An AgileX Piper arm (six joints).
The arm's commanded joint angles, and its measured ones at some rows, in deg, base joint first. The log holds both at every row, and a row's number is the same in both.
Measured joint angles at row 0: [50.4 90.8 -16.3 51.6 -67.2 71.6]
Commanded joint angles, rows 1 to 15: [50.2 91.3 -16.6 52.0 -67.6 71.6]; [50.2 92.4 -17.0 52.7 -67.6 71.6]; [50.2 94.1 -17.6 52.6 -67.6 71.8]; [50.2 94.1 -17.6 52.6 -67.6 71.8]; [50.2 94.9 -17.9 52.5 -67.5 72.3]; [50.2 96.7 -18.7 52.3 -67.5 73.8]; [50.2 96.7 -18.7 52.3 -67.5 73.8]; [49.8 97.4 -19.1 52.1 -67.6 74.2]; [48.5 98.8 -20.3 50.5 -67.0 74.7]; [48.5 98.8 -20.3 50.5 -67.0 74.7]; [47.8 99.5 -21.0 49.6 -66.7 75.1]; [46.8 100.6 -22.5 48.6 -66.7 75.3]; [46.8 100.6 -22.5 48.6 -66.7 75.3]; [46.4 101.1 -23.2 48.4 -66.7 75.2]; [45.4 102.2 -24.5 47.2 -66.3 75.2]
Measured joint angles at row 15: [46.7 101.0 -22.6 49.3 -66.9 74.9]
